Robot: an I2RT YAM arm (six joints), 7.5 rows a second.
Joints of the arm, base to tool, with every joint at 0 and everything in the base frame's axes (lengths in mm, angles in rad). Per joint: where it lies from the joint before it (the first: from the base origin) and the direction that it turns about. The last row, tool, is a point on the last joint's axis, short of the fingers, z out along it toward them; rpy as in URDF.
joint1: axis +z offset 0 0 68
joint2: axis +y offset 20 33.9 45.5
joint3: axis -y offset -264 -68.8 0
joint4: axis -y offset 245 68.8 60
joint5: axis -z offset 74 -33.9 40.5
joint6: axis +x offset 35.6 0 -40.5
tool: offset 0 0 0 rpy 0 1.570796 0
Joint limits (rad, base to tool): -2.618..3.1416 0..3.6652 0..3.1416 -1.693..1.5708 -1.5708..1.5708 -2.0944..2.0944
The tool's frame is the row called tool.
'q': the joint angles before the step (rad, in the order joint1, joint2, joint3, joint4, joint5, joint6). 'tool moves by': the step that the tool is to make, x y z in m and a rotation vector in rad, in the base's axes. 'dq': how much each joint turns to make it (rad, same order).
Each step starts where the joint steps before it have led.
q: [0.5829 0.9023 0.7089 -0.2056 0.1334 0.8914]
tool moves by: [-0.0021 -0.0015 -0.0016 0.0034 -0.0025 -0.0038]
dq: [0.0000 -0.0131 -0.0123 0.0028 0.0030 0.0029]
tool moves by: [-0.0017 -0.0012 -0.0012 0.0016 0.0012 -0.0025]
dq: [-0.0001 -0.0099 -0.0079 -0.0025 0.0015 0.0028]
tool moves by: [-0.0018 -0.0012 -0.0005 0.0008 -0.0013 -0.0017]
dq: [0.0003 -0.0107 -0.0061 -0.0032 0.0018 0.0007]
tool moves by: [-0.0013 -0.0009 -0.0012 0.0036 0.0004 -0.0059]
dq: [0.0007 -0.0079 -0.0077 0.0006 0.0048 0.0056]
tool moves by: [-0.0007 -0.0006 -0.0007 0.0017 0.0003 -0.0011]
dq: [-0.0006 -0.0046 -0.0044 0.0002 -0.0001 0.0017]
